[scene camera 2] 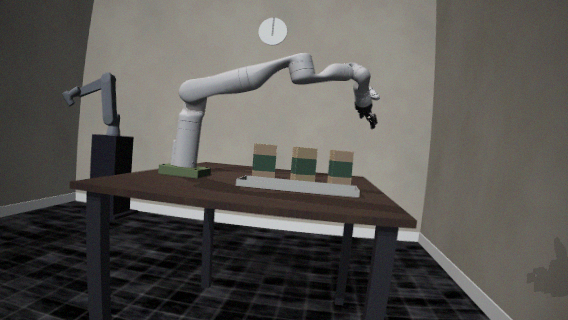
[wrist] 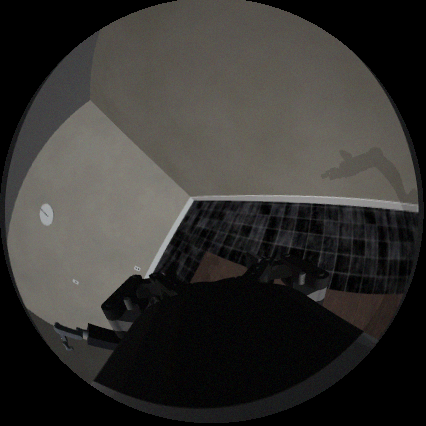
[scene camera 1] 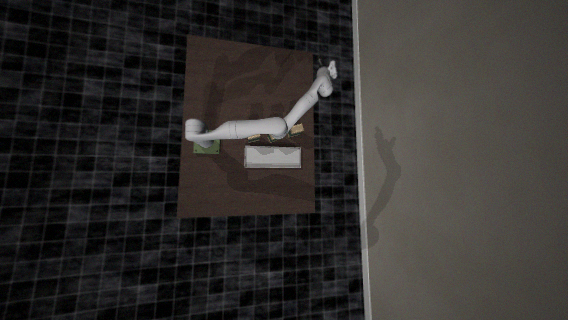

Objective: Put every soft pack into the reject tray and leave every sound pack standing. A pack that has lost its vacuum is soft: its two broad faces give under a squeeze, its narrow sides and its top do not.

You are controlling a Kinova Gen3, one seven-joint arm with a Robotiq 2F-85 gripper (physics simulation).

Labels:
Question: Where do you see a reject tray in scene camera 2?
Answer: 247,181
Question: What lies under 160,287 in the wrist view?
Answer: My gripper.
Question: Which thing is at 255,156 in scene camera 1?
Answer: A reject tray.

